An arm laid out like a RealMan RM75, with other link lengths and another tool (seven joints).
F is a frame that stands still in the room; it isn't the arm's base.
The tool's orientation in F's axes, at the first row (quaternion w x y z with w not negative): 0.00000 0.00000 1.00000 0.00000
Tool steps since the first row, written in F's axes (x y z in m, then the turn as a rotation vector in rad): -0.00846 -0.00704 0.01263 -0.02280 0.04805 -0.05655; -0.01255 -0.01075 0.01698 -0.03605 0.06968 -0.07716; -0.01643 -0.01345 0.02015 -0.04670 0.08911 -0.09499; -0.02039 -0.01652 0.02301 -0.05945 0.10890 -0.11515; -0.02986 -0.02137 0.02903 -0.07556 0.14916 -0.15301
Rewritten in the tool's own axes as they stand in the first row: 0.00846 -0.00704 -0.01263 0.02280 0.04805 0.05655; 0.01255 -0.01075 -0.01698 0.03605 0.06968 0.07716; 0.01643 -0.01345 -0.02015 0.04670 0.08911 0.09499; 0.02039 -0.01652 -0.02301 0.05945 0.10890 0.11515; 0.02986 -0.02137 -0.02903 0.07556 0.14916 0.15301
